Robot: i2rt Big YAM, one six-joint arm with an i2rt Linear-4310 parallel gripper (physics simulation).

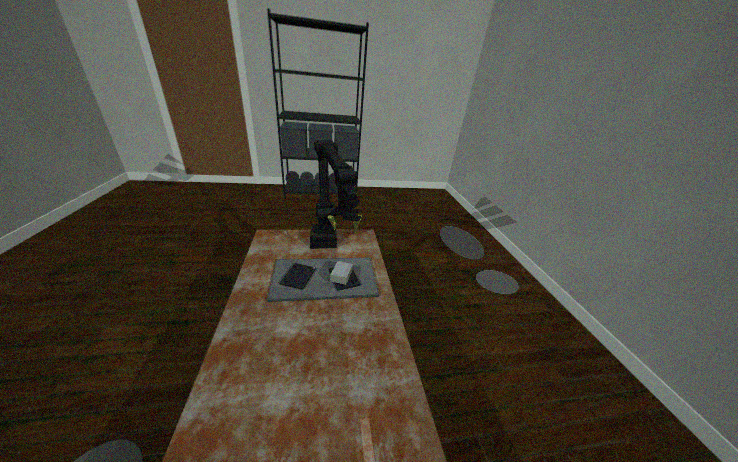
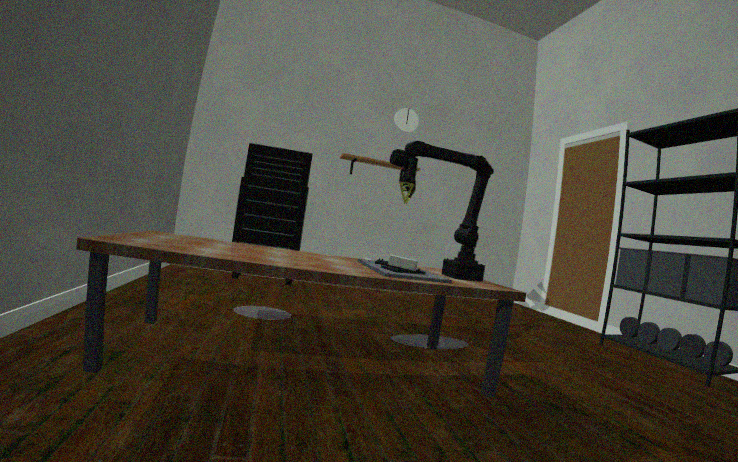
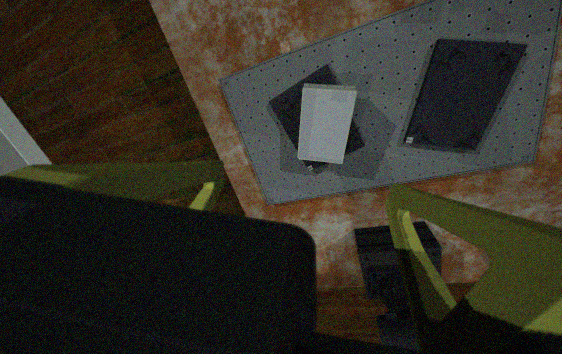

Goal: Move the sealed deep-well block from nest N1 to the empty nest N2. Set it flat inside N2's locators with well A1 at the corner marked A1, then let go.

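Places are measured from the arm's base along level axes (x up, y right, z ahead), in millimetres.
Pixels of known places: gripper, fingertip midpoint: (image 1: 345, 230) (image 2: 404, 201) (image 3: 304, 182); arm's base, link origin: (image 1: 324, 229) (image 2: 465, 262) (image 3: 397, 278).
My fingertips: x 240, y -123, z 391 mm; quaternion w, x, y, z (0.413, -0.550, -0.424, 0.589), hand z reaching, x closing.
Note:
For each thing: its top centre in the pictures, then the offset to it from my fingertips. Level surfaces: height alone.
- sealed deep-well block, top centre: (image 3: 324, 128) (image 2: 403, 256) (image 1: 341, 268) dx -247, dy +6, dz -32 mm
- grey perforated plate, top centre: (image 3: 371, 118) (image 2: 399, 268) (image 1: 325, 275) dx -309, dy +92, dz -43 mm
- mottled table, surface height: dx -322 mm
The sealed deep-well block (image 1: 341, 271) (image 2: 403, 262) (image 3: 326, 124), a pale box, rests on one dark nest (image 1: 354, 283) (image 3: 286, 106). It is turned askew to the nest and overhangs its sides; nest corners show around it. The other dark nest (image 1: 297, 275) (image 3: 465, 95) is empty. Each nest has a small white corner label, too blurred to read; I cannot tell which is N1 or N2. The block's well A1 cannot be made out. My gripper (image 1: 344, 225) (image 2: 405, 202) (image 3: 304, 182) is open and empty, high above the table, apart from the block.
Both nests are on a grey perforated plate (image 1: 321, 294) (image 2: 435, 278) (image 3: 250, 115) on the mottled table (image 1: 315, 354) (image 2: 217, 251) (image 3: 225, 40). The arm's black base (image 1: 322, 239) (image 2: 462, 268) stands close to the plate. A shelf rack (image 1: 318, 22) stands behind, off the table.

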